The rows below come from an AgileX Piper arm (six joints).
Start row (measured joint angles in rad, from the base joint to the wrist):
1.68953, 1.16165, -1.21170, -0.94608, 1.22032, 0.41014
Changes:
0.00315, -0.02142, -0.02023, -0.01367, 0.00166, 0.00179
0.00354, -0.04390, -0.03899, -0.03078, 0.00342, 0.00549
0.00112, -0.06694, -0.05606, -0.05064, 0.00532, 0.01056
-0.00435, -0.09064, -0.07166, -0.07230, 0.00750, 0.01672
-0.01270, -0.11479, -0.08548, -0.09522, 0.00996, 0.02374
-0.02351, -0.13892, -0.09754, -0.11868, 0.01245, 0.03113
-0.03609, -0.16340, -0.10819, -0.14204, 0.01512, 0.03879
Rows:
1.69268, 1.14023, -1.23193, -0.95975, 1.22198, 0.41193
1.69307, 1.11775, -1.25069, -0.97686, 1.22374, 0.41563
1.69065, 1.09471, -1.26776, -0.99672, 1.22564, 0.42070
1.68518, 1.07101, -1.28336, -1.01838, 1.22782, 0.42686
1.67683, 1.04686, -1.29718, -1.04130, 1.23028, 0.43388
1.66602, 1.02273, -1.30924, -1.06476, 1.23277, 0.44127
1.65344, 0.99825, -1.31989, -1.08812, 1.23544, 0.44893

